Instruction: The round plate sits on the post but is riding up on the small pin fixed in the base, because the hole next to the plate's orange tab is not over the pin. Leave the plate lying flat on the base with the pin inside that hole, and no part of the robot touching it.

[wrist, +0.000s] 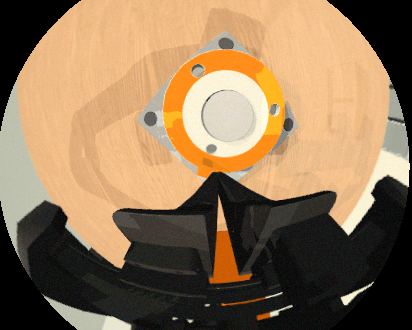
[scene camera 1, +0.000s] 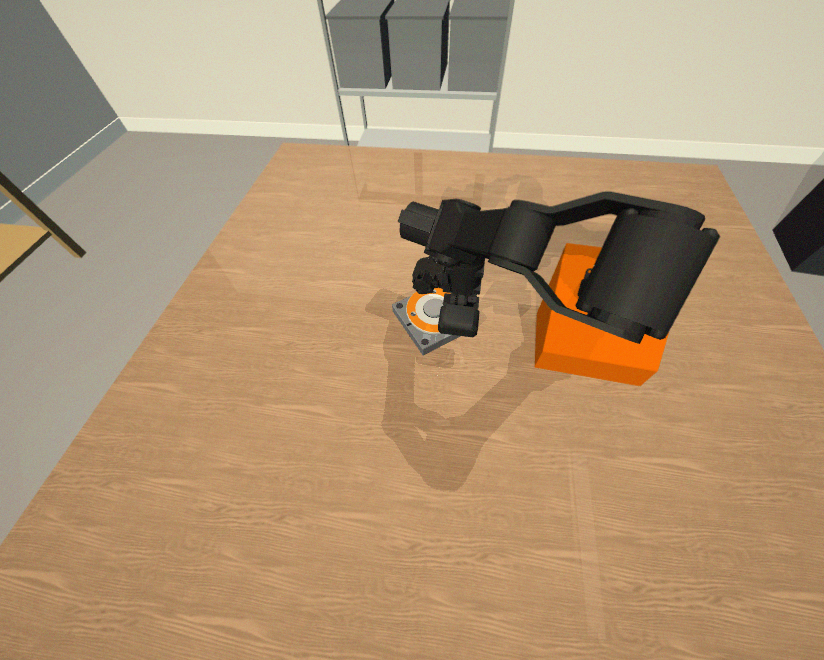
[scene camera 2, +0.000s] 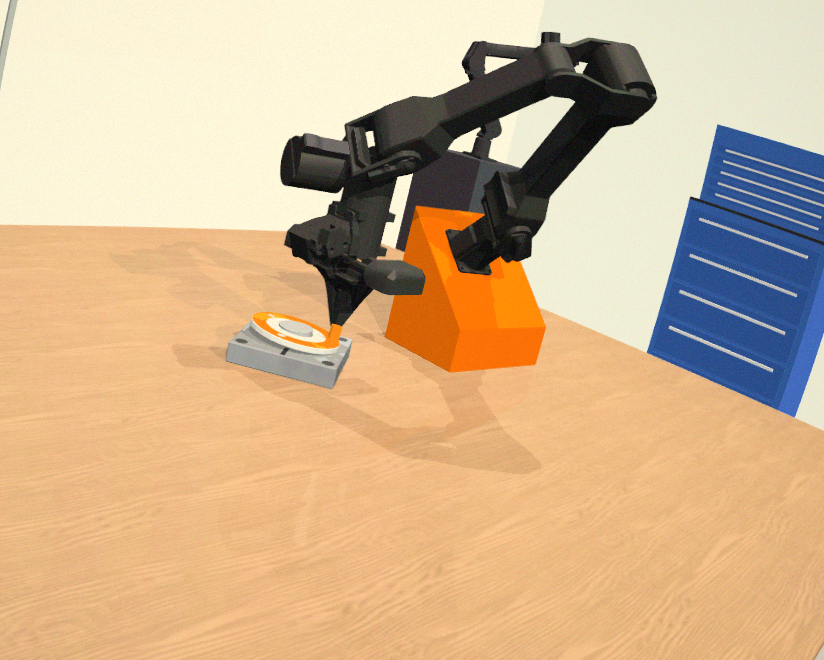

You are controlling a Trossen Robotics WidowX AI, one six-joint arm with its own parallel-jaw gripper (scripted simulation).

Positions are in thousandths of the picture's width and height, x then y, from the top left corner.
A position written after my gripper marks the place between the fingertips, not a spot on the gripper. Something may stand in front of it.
Labels:
my gripper: wrist 525, 535; scene camera 1 558, 478; scene camera 2 407, 496

